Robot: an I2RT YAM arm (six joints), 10 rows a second.
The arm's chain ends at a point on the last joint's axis. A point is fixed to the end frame.
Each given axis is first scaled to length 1.
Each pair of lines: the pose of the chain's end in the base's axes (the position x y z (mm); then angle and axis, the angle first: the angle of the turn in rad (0 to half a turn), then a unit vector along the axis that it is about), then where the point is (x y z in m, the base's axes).
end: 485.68 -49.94 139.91 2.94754 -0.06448 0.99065 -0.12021
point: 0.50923 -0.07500 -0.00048
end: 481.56 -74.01 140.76 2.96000 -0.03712 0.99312 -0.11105
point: 0.50277 -0.09703 -0.00035
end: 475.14 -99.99 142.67 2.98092 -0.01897 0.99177 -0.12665
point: 0.49314 -0.12783 0.00198
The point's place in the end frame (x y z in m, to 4 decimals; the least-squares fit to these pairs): 0.0055 0.0083 0.1442
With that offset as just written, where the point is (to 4 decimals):
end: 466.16 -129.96 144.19 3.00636 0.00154 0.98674 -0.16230
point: 0.4800 -0.1682 0.0055
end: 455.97 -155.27 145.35 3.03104 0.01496 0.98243 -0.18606
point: 0.4657 -0.2003 0.0083
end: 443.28 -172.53 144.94 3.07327 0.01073 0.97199 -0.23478
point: 0.4469 -0.2310 0.0128
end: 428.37 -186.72 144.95 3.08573 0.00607 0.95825 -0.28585
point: 0.4303 -0.2588 0.0197
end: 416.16 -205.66 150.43 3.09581 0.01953 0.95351 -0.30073
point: 0.4157 -0.2815 0.0274
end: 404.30 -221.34 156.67 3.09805 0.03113 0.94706 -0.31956
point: 0.4025 -0.3019 0.0367
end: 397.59 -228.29 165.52 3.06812 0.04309 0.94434 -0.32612
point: 0.3989 -0.3106 0.0467
